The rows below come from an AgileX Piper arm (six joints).
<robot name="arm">
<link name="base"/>
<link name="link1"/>
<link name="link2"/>
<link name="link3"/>
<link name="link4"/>
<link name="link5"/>
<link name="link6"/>
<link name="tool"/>
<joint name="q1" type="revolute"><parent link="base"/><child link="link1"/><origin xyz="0 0 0.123" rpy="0 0 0"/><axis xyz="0 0 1"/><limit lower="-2.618" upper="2.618"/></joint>
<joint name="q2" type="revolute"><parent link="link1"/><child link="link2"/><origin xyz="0 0 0" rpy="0 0 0"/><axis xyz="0 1 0"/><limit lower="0" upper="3.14"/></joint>
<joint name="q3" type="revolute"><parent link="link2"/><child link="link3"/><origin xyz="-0.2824 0 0.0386" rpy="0 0 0"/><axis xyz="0 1 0"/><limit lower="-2.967" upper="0"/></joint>
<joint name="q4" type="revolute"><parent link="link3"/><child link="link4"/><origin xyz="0.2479 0 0.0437" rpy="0 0 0"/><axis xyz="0.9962 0 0.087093"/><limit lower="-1.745" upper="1.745"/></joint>
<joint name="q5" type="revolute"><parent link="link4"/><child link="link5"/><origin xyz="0 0 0" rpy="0 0 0"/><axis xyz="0 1 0"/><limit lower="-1.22" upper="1.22"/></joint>
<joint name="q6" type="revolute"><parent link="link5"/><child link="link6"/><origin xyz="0.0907 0 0.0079" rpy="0 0 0"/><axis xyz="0.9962 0 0.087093"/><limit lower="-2.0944" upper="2.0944"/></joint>
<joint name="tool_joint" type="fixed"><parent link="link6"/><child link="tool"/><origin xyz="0 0 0" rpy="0 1.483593 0"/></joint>
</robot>
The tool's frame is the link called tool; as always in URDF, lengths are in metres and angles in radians.
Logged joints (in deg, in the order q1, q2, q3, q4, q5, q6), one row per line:
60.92, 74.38, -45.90, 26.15, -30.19, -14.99
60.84, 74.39, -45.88, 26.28, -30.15, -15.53
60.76, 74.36, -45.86, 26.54, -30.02, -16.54
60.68, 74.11, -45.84, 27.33, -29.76, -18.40
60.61, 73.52, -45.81, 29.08, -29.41, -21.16
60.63, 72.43, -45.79, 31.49, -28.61, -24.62
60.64, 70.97, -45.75, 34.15, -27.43, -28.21
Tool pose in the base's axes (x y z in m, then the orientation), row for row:
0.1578, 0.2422, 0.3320, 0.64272, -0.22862, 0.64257, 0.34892
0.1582, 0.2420, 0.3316, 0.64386, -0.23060, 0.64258, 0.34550
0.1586, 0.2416, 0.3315, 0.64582, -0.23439, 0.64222, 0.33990
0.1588, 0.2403, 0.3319, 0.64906, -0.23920, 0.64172, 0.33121
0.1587, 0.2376, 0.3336, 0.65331, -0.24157, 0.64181, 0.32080
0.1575, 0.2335, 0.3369, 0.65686, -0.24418, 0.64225, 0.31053
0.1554, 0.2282, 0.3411, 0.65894, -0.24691, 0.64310, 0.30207
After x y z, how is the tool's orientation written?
As a quaternion, w x y z.
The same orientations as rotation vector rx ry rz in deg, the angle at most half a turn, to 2 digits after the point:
-29.85, 83.88, 45.55
-30.09, 83.85, 45.08
-30.56, 83.73, 44.32
-31.15, 83.56, 43.13
-31.40, 83.43, 41.70
-31.70, 83.37, 40.31
-32.03, 83.41, 39.18

